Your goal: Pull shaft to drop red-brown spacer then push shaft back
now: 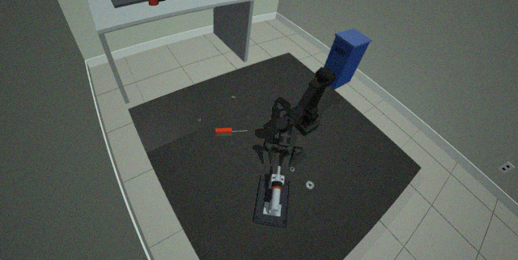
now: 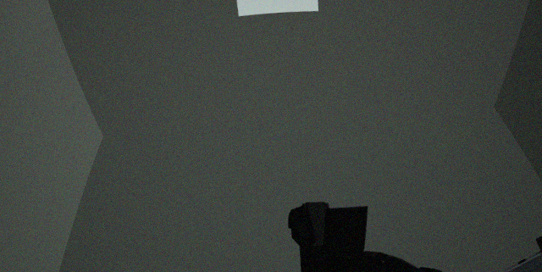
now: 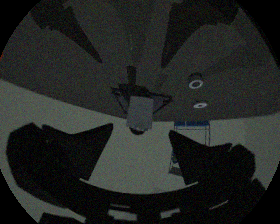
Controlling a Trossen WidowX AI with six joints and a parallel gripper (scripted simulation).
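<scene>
Now: gripper tip 5 cm short of the pale shaft, 6 cm to the right of it and 1 cm above it. Round my gripper tip: orange-handled screwdriver 7 cm ahead, 33 cm to the right, 8 cm below.
</scene>
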